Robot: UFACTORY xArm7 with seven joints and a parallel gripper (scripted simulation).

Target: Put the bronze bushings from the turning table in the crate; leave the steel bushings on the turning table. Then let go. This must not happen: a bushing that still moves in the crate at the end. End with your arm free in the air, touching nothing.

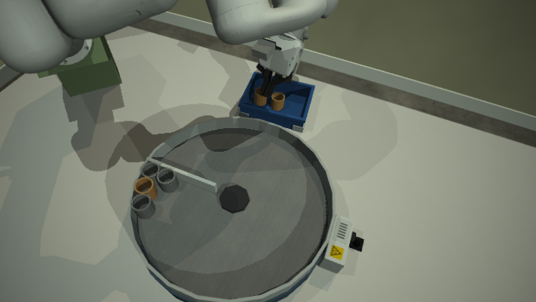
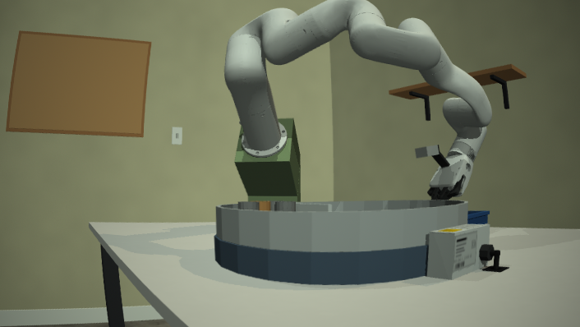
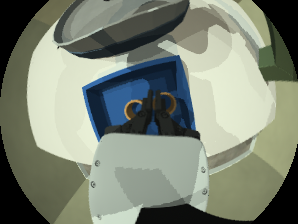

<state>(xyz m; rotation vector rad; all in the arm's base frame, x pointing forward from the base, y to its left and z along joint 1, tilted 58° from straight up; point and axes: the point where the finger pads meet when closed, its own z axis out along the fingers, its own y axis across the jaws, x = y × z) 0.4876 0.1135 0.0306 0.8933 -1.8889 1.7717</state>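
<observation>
My hand is 4 cm above the blue crate, 3 cm short of it and 1 cm to the left of it. Also, from my hand: round turning table: 34 cm to the right, 8 cm behind, 1 cm below.
</observation>
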